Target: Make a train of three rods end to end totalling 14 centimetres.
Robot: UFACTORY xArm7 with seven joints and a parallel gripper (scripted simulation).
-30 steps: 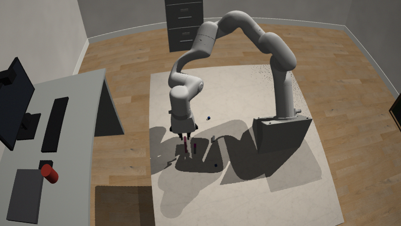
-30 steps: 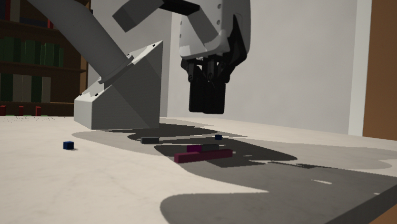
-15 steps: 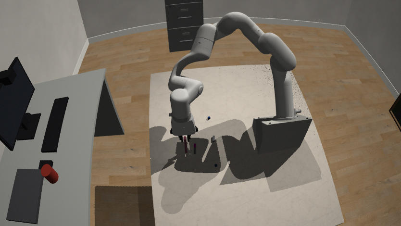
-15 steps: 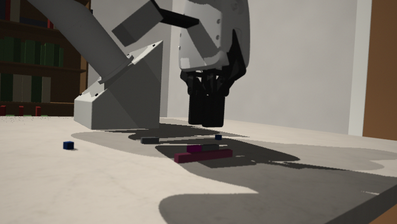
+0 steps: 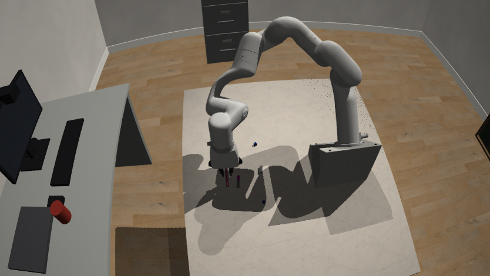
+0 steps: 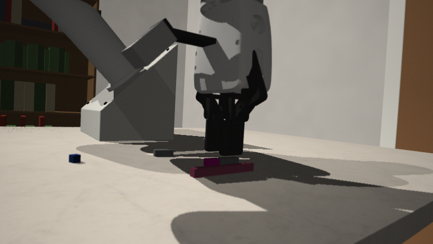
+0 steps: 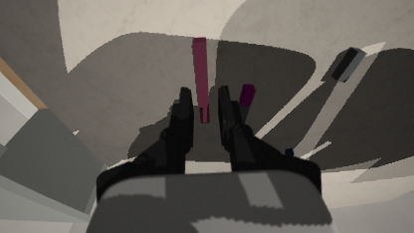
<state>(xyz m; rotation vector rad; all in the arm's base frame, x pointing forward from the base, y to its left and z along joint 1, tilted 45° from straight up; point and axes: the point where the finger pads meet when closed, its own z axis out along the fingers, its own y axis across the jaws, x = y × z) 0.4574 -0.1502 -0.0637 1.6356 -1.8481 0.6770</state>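
The pink rod lies 40 mm below my hand. Round my hand: magenta rod: 40 mm below, 40 mm behind, 20 mm to the left; grey rod: 140 mm behind, 40 mm below, 10 mm to the right.
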